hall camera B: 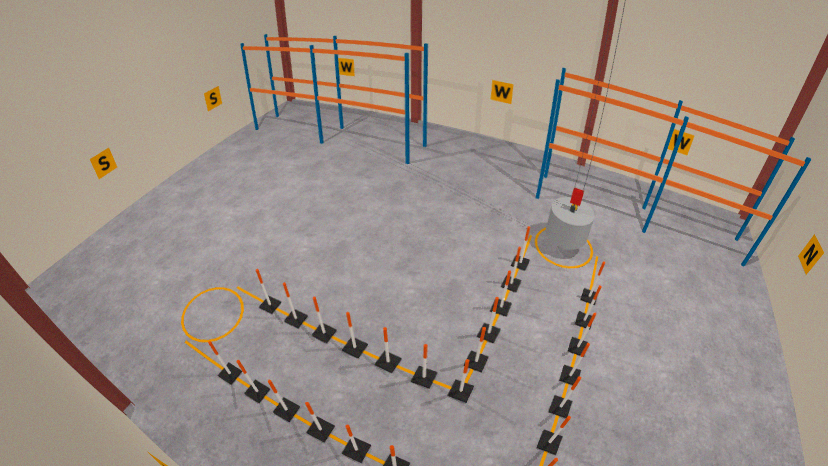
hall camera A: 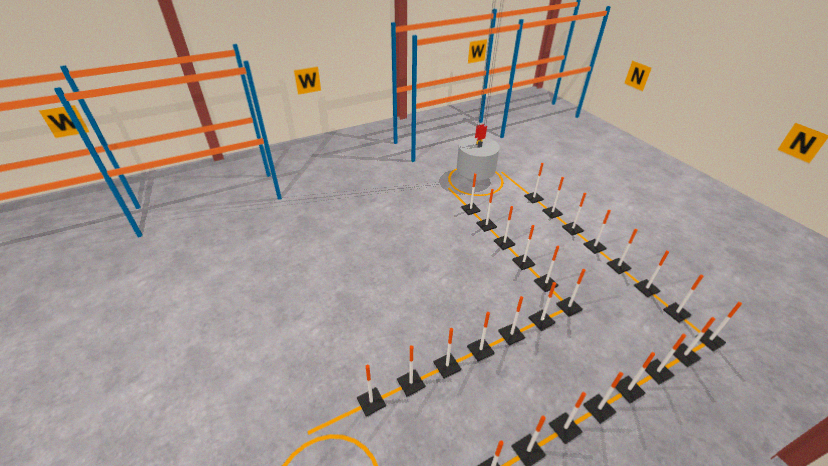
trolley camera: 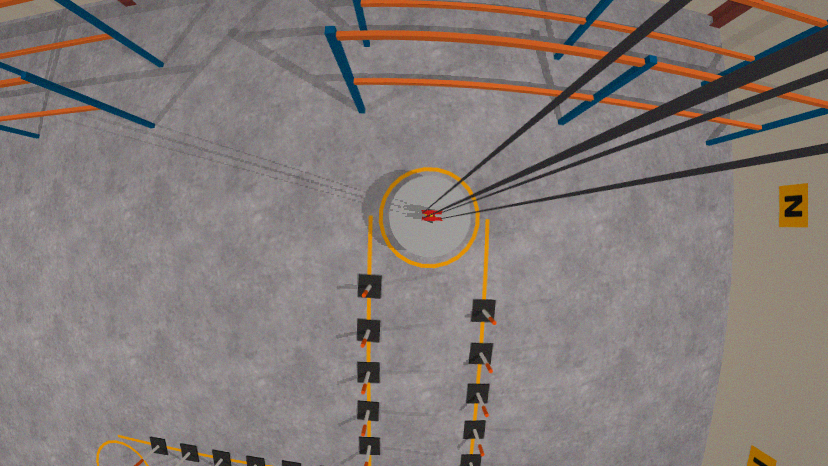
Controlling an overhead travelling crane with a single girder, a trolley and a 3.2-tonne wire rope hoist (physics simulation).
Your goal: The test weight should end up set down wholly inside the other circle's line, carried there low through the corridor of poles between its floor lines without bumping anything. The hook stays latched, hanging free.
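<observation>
The test weight (hall camera A: 478, 164) (hall camera B: 568, 228) (trolley camera: 414, 237), a pale grey cylinder, hangs upright over the circle (hall camera A: 502, 184) (hall camera B: 591, 254) (trolley camera: 428, 266) by the north-west rack. Its underside looks a little above the floor; the gap is hard to judge. In the trolley view its top lies within the circle's line, a shadow reaching out to the left. My hook (hall camera A: 479, 144) (hall camera B: 573, 207) (trolley camera: 431, 215), under the red block, is shut on the weight's top. The second circle (hall camera A: 333, 437) (hall camera B: 242, 314) (trolley camera: 107, 444) lies at the corridor's far end.
Orange-tipped poles on black bases (hall camera A: 470, 208) (hall camera B: 520, 263) (trolley camera: 369, 286) line both sides of the L-shaped corridor on yellow floor lines (hall camera B: 593, 272) (trolley camera: 486, 254). A blue and orange rack (hall camera A: 413, 98) (hall camera B: 666, 173) (trolley camera: 346, 72) stands behind the weight; another (hall camera A: 98, 162) (hall camera B: 407, 109) stands further south.
</observation>
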